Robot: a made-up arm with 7 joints.
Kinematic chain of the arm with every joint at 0, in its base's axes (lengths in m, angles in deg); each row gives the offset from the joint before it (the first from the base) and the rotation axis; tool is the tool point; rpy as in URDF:
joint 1: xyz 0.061 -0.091 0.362 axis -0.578 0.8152 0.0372
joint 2: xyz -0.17 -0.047 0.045 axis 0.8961 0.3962 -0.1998
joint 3: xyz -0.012 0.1 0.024 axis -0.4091 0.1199 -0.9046
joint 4: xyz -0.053 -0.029 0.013 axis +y
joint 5: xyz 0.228 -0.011 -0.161 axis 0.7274 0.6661 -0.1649
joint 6: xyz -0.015 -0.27 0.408 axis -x
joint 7: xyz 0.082 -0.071 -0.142 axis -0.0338 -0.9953 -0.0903
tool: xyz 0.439 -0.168 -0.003 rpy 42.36 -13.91 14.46
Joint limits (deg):
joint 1: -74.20..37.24
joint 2: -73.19..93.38
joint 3: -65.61..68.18
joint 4: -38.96..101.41
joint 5: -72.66..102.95
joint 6: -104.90..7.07
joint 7: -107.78..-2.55
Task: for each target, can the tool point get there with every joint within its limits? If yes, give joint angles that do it. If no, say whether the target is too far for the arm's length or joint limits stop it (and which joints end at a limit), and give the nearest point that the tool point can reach.
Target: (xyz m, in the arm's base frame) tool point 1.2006 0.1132 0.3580
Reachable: no: joint limits stop it (at a limit: joint 1, joint 3, joint 6, joint 7) | nearest point 0.9291 0.0697 0.3343 | short by 0.276 m
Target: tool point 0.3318 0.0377 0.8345
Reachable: yes | joints -2.02 -50.98 19.94 -25.96 8.89 -66.89 -23.49
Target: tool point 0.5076 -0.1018 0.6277
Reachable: yes | joints -27.36 -51.19 -18.15 1.77 1.88 -33.99 -30.26
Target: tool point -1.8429 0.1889 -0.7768
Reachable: no: too far | nearest point -0.9985 0.0755 -0.2441 | short by 1.005 m
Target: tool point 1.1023 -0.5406 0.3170
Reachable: no: joint limits stop it (at a limit: joint 1, joint 3, joint 6, joint 7) | nearest point 0.8726 -0.4477 0.3036 | short by 0.248 m
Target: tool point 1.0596 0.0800 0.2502
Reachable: no: joint limits stop it (at a limit: joint 1, joint 3, joint 6, joint 7) | nearest point 0.9340 0.0611 0.2503 | short by 0.127 m
